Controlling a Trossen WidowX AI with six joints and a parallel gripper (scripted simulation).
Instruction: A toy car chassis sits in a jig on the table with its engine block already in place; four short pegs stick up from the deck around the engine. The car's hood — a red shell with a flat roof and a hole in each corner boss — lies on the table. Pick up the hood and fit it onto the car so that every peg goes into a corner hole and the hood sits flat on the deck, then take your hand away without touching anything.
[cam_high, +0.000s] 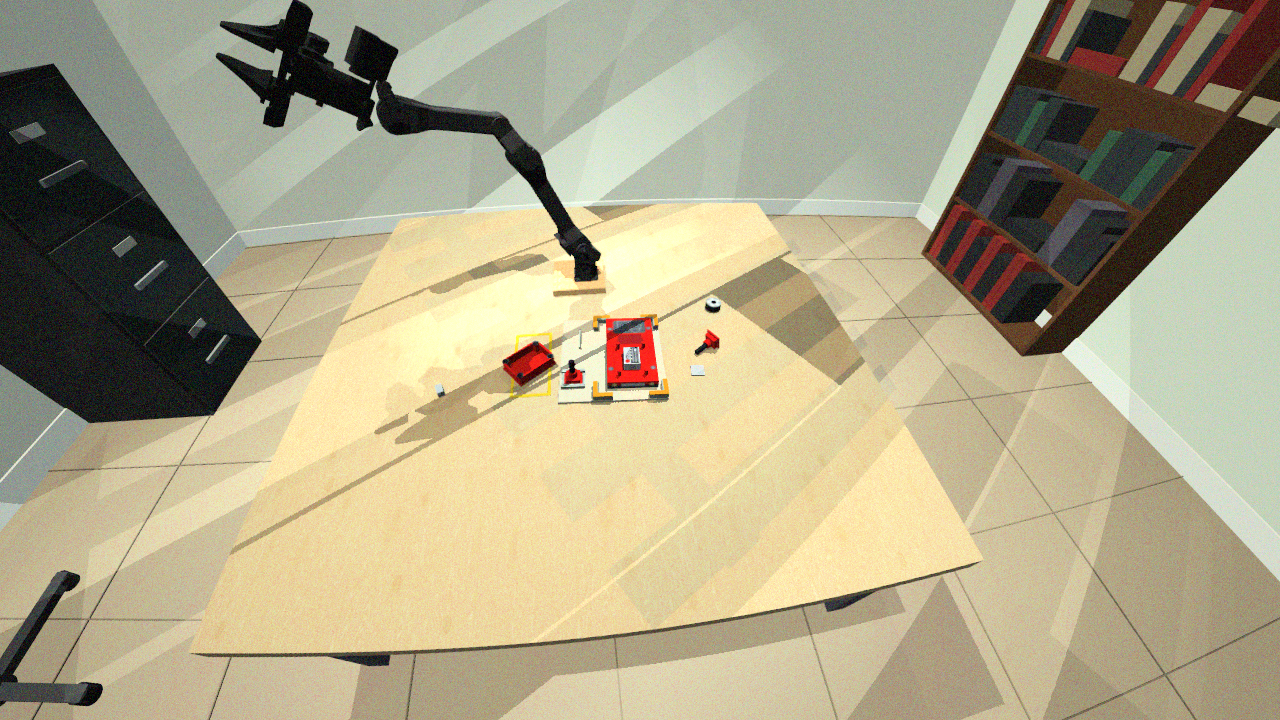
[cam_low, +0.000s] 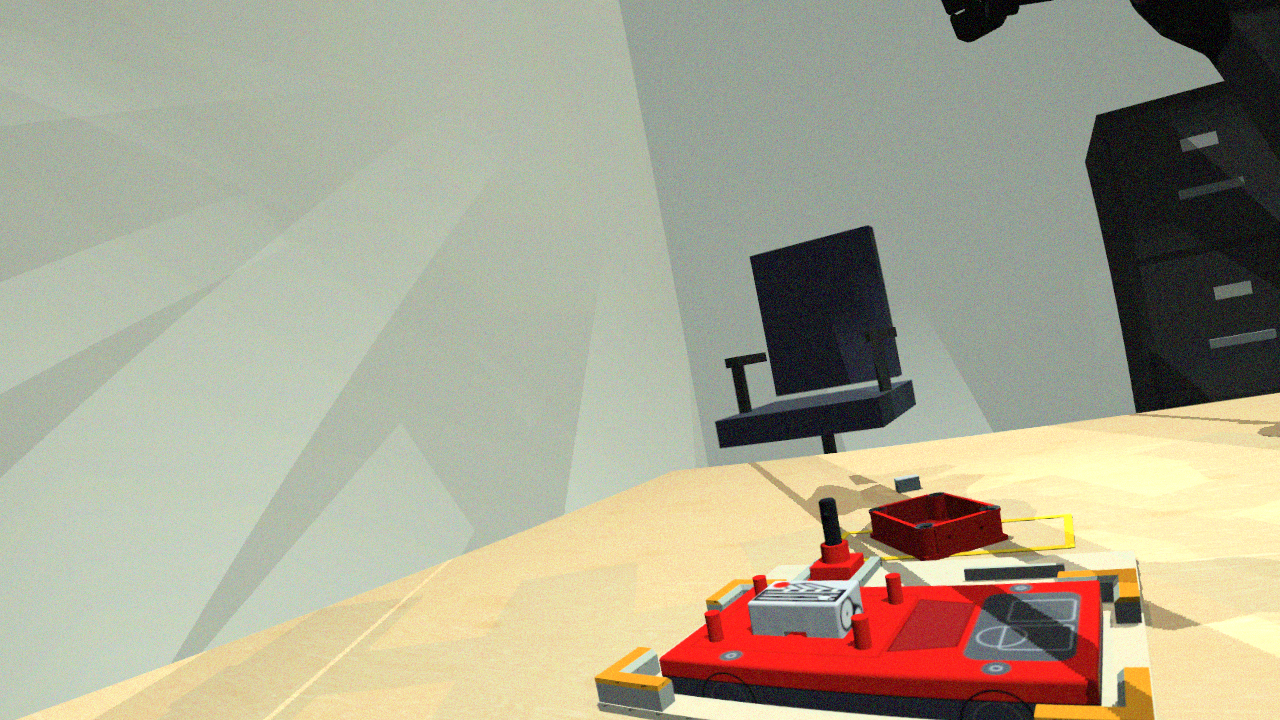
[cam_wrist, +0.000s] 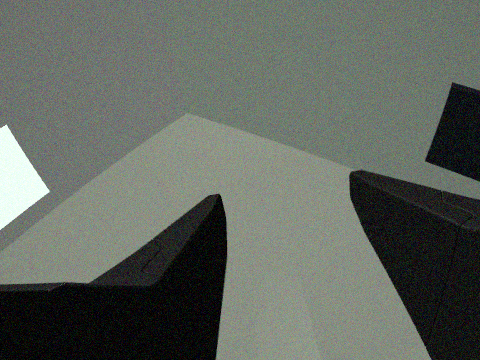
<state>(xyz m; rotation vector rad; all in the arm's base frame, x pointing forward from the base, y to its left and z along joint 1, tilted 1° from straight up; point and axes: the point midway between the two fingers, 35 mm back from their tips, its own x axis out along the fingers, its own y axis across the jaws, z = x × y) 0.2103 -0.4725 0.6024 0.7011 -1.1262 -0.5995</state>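
My gripper tip is 8 cm short of the red hood, 36 cm to the right of it and 63 cm above it. Round my gripper tip: grey engine block (11 cm ahead, 59 cm to the left, 61 cm below); wheel (8 cm behind, 82 cm to the left, 63 cm below).
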